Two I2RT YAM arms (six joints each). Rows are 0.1 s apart.
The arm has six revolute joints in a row. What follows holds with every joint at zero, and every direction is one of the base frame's.
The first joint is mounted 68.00 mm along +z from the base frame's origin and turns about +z.
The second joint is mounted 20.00 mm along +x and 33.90 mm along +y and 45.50 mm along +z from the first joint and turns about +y.
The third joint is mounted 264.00 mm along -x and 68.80 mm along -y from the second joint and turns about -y.
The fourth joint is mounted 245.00 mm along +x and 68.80 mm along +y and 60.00 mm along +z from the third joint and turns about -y.
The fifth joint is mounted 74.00 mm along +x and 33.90 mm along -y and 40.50 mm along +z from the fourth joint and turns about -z.
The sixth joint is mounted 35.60 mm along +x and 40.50 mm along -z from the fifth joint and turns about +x.
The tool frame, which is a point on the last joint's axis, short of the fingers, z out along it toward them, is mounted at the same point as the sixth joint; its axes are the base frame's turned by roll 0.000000, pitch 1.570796 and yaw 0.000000 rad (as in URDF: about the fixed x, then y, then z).
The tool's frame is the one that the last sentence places.
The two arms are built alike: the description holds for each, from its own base.
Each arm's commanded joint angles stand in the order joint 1, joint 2, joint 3, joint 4, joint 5, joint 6.
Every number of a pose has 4 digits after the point. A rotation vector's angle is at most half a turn.
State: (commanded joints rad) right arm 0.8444 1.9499 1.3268 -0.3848 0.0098 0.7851; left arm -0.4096 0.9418 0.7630 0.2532 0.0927 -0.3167
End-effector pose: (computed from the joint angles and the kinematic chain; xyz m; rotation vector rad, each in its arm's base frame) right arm 0.2727 0.3064 0.1718 -0.0761 2.6930 0.5576; left arm 0.2056 -0.0929 0.3506 0.1474 1.5246 -0.6517
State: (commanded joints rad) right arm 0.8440 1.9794 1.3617 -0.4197 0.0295 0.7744; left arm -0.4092 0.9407 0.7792 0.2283 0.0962 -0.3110
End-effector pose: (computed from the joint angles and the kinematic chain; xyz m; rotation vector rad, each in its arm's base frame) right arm 0.2766 0.3095 0.1684 -0.0833 2.7064 0.5078; left arm 0.2052 -0.0927 0.3539 0.1545 1.5314 -0.6483
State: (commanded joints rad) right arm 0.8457 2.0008 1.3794 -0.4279 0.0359 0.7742; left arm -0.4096 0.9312 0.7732 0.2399 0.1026 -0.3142
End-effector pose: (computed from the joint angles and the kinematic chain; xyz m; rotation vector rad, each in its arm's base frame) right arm 0.2787 0.3126 0.1646 -0.0840 2.7133 0.4910; left arm 0.2030 -0.0921 0.3550 0.1573 1.5166 -0.6582
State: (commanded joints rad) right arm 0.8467 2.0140 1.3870 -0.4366 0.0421 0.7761; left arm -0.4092 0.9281 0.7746 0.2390 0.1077 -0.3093
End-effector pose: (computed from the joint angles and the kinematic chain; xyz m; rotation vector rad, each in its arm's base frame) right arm 0.2794 0.3137 0.1611 -0.0813 2.7225 0.4725; left arm 0.2022 -0.0919 0.3560 0.1649 1.5121 -0.6582
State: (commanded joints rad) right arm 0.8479 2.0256 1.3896 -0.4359 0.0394 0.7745; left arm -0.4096 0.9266 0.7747 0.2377 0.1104 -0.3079
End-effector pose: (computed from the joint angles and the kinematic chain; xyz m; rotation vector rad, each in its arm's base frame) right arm 0.2797 0.3149 0.1572 -0.0865 2.7308 0.4676; left arm 0.2018 -0.0919 0.3562 0.1685 1.5115 -0.6594
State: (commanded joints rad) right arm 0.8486 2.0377 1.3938 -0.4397 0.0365 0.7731; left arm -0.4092 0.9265 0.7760 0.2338 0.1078 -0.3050
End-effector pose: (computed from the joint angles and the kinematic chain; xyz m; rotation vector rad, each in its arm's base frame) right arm 0.2800 0.3159 0.1533 -0.0911 2.7420 0.4598; left arm 0.2018 -0.0917 0.3563 0.1682 1.5136 -0.6545
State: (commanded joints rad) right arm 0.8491 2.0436 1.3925 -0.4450 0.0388 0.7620; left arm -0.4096 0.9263 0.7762 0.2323 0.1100 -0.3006
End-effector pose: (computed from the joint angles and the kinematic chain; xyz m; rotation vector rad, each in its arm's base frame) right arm 0.2795 0.3155 0.1503 -0.1069 2.7493 0.4430; left arm 0.2017 -0.0918 0.3562 0.1737 1.5140 -0.6528
